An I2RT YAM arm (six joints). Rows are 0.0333 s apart.
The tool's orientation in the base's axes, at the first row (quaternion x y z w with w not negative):
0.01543 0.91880 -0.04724 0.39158
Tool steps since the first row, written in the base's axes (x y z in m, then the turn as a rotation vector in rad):
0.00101 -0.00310 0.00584 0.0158 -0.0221 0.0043
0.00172 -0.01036 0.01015 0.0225 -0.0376 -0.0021
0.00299 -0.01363 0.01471 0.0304 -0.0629 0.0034
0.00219 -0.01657 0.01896 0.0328 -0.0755 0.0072
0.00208 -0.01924 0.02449 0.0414 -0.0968 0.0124
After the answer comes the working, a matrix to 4 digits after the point.
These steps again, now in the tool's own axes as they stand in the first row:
-0.00488 -0.00346 -0.00299 -0.0139 -0.0213 0.0106
-0.00842 -0.01095 -0.00473 -0.0138 -0.0358 0.0213
-0.01256 -0.01447 -0.00664 -0.0230 -0.0609 0.0257
-0.01504 -0.01776 -0.00985 -0.0273 -0.0735 0.0261
-0.01893 -0.02084 -0.01347 -0.0368 -0.0945 0.0308

The tool's axes in the first row as the columns of a matrix, in the base's axes (rounded; the answer above uses it unrounded):
-0.6929 0.0654 0.7181
-0.0086 0.9951 -0.0989
-0.7210 -0.0747 -0.6889

